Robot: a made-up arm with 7 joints. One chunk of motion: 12 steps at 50 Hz.
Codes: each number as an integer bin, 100 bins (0 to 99) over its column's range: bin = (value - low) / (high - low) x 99, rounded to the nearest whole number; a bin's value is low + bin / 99 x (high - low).
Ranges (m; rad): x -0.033..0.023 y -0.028..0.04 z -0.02..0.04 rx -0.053..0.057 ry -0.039..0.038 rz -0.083..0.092
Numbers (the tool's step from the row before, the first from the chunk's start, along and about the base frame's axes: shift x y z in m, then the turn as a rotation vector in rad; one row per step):
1: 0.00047 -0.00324 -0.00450 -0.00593 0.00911 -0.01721
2: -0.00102 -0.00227 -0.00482 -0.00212 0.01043 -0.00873
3: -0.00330 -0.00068 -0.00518 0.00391 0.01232 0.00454
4: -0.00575 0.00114 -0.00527 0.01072 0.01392 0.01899
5: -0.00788 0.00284 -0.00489 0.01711 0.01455 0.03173
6: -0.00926 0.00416 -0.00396 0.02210 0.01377 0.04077
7: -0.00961 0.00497 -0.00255 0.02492 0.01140 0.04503
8: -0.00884 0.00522 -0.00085 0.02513 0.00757 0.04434
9: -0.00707 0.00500 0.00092 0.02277 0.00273 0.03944
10: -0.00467 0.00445 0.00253 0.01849 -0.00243 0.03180
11: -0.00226 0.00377 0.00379 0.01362 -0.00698 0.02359
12: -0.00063 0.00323 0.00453 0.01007 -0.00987 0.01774
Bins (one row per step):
1: 59 36 26 42 62 37
2: 57 37 25 46 64 42
3: 53 40 24 51 66 50
4: 48 42 24 57 68 58
5: 44 45 25 63 69 65
6: 42 47 26 68 68 70
7: 41 48 29 70 65 72
8: 43 48 32 70 60 72
9: 46 48 35 68 54 69
10: 50 47 37 64 47 65
11: 54 46 39 60 41 60
12: 57 45 40 57 37 57

